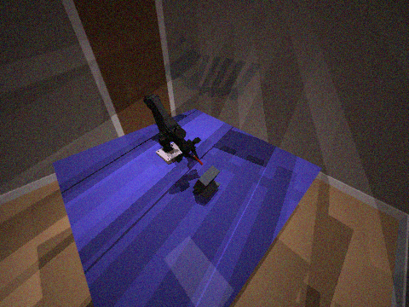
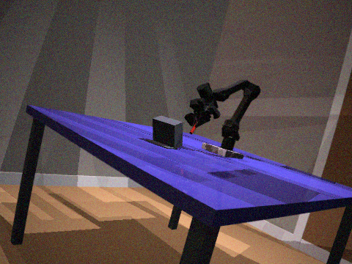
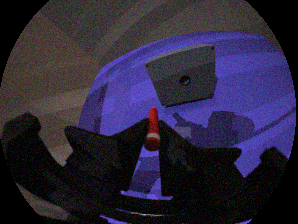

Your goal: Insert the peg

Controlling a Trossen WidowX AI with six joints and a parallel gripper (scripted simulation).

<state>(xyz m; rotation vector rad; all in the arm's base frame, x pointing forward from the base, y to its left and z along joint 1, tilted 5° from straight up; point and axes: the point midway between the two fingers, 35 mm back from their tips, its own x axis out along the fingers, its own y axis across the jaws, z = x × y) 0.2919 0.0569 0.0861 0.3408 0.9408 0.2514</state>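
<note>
My gripper tip is 120 mm short of the dark sloped panel, 20 mm to the left of it and 50 mm above it. The rest, counted from my gripper tip: red peg (10 mm behind, 10 mm to the right, 10 mm above).
</note>
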